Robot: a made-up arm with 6 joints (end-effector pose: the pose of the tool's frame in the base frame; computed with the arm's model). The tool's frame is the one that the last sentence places.
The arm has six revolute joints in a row. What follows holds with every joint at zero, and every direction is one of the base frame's. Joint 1 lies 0.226 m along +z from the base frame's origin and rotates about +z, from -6.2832 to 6.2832 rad. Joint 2 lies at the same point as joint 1 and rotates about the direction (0, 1, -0.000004), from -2.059 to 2.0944 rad. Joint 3 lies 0.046 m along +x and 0.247 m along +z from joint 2 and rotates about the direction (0, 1, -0.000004), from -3.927 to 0.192 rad. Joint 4 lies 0.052 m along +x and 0.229 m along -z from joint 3 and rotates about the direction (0, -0.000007, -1), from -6.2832 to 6.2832 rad. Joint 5 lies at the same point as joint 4 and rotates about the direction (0, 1, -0.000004), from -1.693 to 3.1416 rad. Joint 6 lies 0.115 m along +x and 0.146 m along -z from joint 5 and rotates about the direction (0, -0.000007, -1), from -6.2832 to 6.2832 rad. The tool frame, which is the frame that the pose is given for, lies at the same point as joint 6; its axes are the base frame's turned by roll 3.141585, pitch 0 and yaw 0 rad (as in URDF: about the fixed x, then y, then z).
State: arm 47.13 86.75 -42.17 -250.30 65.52 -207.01
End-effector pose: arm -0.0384 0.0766 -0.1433 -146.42 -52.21 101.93
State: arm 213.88 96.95 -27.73 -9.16 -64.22 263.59
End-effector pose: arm -0.1043 -0.1048 -0.1327 -176.24 -9.04 -46.38
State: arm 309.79 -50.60 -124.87 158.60 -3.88 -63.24
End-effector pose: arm -0.0790 0.0238 0.7790 -7.98 2.16 -135.06
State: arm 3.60 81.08 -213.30 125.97 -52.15 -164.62
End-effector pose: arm 0.4668 -0.1213 0.3296 79.36 -68.11 63.66
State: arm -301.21 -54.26 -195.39 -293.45 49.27 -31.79
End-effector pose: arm -0.3246 -0.4727 0.5152 55.51 25.85 -101.79
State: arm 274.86 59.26 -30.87 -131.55 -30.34 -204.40
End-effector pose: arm 0.1323 -0.0283 0.0813 177.32 53.09 -116.68
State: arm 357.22 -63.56 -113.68 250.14 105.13 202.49
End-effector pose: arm -0.3035 -0.1462 0.6840 126.70 65.80 10.89
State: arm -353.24 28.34 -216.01 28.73 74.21 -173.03
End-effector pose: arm 0.1432 0.0698 0.8034 7.18 67.34 44.57
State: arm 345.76 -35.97 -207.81 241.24 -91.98 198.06
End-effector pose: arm -0.1618 0.1694 0.5157 55.53 -42.67 175.18
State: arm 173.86 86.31 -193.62 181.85 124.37 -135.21
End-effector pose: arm -0.4064 0.0497 0.4944 40.58 35.33 51.77
